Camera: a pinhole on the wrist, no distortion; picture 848 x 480 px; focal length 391.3 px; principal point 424.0 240.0 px. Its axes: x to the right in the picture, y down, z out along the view. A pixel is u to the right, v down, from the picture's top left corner.
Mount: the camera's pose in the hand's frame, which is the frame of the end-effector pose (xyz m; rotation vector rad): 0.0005 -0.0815 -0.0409 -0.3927 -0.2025 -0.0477
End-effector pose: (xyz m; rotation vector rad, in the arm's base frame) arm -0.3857 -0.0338 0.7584 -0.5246 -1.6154 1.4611
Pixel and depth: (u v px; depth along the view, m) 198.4 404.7 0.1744
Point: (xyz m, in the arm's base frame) -0.3882 -0.1590 0.6725
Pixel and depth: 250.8 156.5 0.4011
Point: -0.5066 -0.4190 0.7037
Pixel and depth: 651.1 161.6 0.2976
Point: -0.6705 -0.1189 0.8346
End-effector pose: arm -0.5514 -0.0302 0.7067 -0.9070 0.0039 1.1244
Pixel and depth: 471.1 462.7 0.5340
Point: -1.0136 0.2257 0.6838
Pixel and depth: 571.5 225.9 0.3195
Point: -0.6649 0.1911 0.8448
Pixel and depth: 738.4 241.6 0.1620
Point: -0.5464 0.1251 0.7633
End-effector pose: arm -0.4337 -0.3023 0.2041 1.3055 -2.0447 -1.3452
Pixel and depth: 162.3 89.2 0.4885
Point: -0.4715 0.2614 0.0298
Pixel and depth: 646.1 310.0 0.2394
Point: -0.6371 -0.2769 0.1405
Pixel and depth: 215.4 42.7 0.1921
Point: -0.4178 -0.1148 0.0758
